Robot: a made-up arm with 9 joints. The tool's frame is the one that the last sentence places.
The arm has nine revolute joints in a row. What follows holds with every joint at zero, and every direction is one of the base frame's.
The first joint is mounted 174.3 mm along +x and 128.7 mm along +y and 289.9 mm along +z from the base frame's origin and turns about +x.
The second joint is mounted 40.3 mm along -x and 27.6 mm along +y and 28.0 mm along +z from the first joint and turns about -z.
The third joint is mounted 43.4 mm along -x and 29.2 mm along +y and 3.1 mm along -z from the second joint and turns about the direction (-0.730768, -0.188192, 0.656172).
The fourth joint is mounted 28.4 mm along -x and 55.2 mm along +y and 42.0 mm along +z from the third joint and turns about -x.
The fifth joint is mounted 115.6 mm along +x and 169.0 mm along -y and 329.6 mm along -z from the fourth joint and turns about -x.
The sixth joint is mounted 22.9 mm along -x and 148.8 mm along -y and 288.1 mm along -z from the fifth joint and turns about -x.
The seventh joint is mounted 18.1 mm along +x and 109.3 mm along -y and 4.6 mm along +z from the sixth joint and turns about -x.
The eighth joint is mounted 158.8 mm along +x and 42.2 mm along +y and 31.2 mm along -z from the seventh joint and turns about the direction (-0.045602, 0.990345, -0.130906).
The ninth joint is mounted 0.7 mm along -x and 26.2 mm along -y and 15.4 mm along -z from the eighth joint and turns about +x.
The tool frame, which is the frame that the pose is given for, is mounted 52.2 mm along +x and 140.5 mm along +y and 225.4 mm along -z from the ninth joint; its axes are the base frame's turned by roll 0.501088, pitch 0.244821 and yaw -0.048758 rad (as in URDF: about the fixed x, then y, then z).
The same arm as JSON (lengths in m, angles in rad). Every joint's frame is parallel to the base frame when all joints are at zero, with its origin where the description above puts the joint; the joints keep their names.
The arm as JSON. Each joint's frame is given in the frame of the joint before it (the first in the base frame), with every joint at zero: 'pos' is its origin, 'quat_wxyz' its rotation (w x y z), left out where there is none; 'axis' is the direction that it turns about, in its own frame. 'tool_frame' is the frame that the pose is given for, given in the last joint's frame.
{
  "length_unit": "m",
  "angle_unit": "rad",
  "joints": [
    {
      "joint": "joint 1",
      "pos": [
        0.1743,
        0.1287,
        0.2899
      ],
      "axis": [
        1.0,
        0.0,
        0.0
      ]
    },
    {
      "joint": "joint 2",
      "pos": [
        -0.0403,
        0.0276,
        0.028
      ],
      "axis": [
        0.0,
        0.0,
        -1.0
      ]
    },
    {
      "joint": "joint 3",
      "pos": [
        -0.0434,
        0.0292,
        -0.0031
      ],
      "axis": [
        -0.730768,
        -0.188192,
        0.656172
      ]
    },
    {
      "joint": "joint 4",
      "pos": [
        -0.0284,
        0.0552,
        0.042
      ],
      "axis": [
        -1.0,
        0.0,
        0.0
      ]
    },
    {
      "joint": "joint 5",
      "pos": [
        0.1156,
        -0.169,
        -0.3296
      ],
      "axis": [
        -1.0,
        0.0,
        0.0
      ]
    },
    {
      "joint": "joint 6",
      "pos": [
        -0.0229,
        -0.1488,
        -0.2881
      ],
      "axis": [
        -1.0,
        0.0,
        0.0
      ]
    },
    {
      "joint": "joint 7",
      "pos": [
        0.0181,
        -0.1093,
        0.0046
      ],
      "axis": [
        -1.0,
        0.0,
        0.0
      ]
    },
    {
      "joint": "joint 8",
      "pos": [
        0.1588,
        0.0422,
        -0.0312
      ],
      "axis": [
        -0.045602,
        0.990345,
        -0.130906
      ]
    },
    {
      "joint": "joint 9",
      "pos": [
        -0.0007,
        -0.0262,
        -0.0154
      ],
      "axis": [
        1.0,
        0.0,
        0.0
      ]
    }
  ],
  "tool_frame": {
    "pos": [
      0.0522,
      0.1405,
      -0.2254
    ],
    "quat_wxyz": [
      0.960505,
      0.248886,
      0.112259,
      -0.053703
    ]
  }
}

